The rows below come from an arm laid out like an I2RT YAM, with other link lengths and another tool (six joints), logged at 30 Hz.
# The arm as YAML. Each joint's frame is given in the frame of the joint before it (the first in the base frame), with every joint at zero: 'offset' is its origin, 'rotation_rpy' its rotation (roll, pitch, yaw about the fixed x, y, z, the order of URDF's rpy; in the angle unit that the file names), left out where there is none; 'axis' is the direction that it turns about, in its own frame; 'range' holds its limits. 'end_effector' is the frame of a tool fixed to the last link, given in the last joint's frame.
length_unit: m
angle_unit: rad
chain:
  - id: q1
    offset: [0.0, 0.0, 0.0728]
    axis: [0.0, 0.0, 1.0]
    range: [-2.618, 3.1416]
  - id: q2
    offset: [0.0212, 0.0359, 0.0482]
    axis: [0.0, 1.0, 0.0]
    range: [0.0, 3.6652]
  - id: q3
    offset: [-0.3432, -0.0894, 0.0]
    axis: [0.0, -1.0, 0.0]
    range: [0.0, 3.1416]
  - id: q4
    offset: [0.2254, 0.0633, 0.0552]
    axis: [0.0, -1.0, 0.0]
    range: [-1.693, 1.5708]
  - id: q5
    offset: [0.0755, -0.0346, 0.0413]
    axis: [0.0, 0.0, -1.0]
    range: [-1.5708, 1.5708]
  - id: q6
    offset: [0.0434, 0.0, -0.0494]
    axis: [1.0, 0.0, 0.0]
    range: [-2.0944, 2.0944]
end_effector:
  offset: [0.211, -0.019, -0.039]
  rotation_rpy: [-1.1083, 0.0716, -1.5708]
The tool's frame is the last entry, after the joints.
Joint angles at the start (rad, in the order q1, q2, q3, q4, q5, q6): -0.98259 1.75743 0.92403 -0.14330 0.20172 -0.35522
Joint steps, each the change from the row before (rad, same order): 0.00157 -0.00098 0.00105 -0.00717 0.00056 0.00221; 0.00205 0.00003 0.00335 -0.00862 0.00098 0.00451; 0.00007 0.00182 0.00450 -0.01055 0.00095 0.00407; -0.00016 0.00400 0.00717 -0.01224 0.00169 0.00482; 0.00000 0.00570 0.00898 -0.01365 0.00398 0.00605; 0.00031 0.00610 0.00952 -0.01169 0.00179 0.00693; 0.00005 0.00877 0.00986 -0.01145 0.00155 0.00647; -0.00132 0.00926 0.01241 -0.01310 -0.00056 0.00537; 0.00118 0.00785 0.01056 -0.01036 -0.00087 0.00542; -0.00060 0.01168 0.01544 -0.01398 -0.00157 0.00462; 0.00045 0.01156 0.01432 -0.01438 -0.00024 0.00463; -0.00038 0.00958 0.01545 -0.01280 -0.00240 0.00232
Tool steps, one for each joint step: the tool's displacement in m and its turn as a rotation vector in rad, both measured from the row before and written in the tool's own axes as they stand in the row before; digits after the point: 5 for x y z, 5 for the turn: -0.00083 0.00076 -0.00112 -0.00450 -0.00151 0.00064; -0.00089 0.00038 -0.00083 -0.00462 -0.00054 0.00225; -0.00033 0.00134 -0.00083 -0.00765 0.00000 0.00271; -0.00009 0.00137 -0.00041 -0.00906 0.00079 0.00308; 0.00031 0.00156 -0.00024 -0.01083 0.00280 0.00297; -0.00019 0.00079 0.00037 -0.00818 0.00178 0.00464; -0.00041 0.00153 0.00085 -0.01018 0.00096 0.00426; -0.00018 0.00106 0.00112 -0.00969 -0.00012 0.00495; -0.00111 0.00025 0.00122 -0.00671 -0.00156 0.00392; -0.00062 0.00051 0.00192 -0.00953 -0.00188 0.00428; -0.00086 0.00097 0.00162 -0.01088 -0.00190 0.00298; -0.00049 -0.00066 0.00185 -0.00617 -0.00278 0.00274
